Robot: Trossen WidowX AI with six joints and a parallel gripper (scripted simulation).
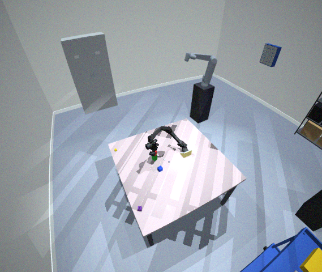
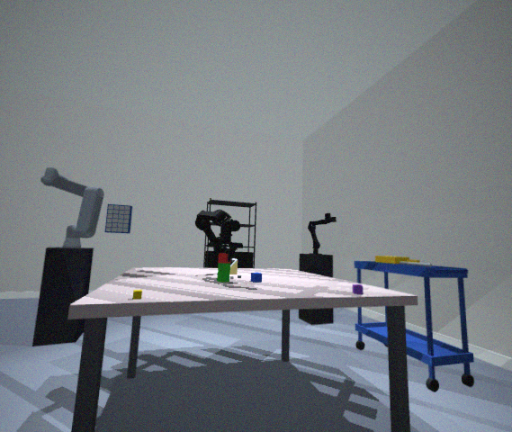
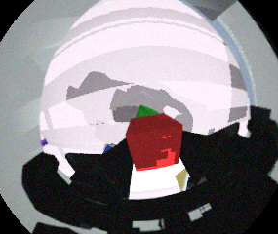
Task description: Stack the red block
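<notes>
Now: the red block 2 cm above my gripper tip. From my gripper tip the other things lie so: blue block 17 cm to the left, 8 cm below, 2 cm ahead; yellow block 39 cm to the right, 38 cm ahead, 9 cm below; purple block 48 cm to the left, 44 cm ahead, 8 cm below.
</notes>
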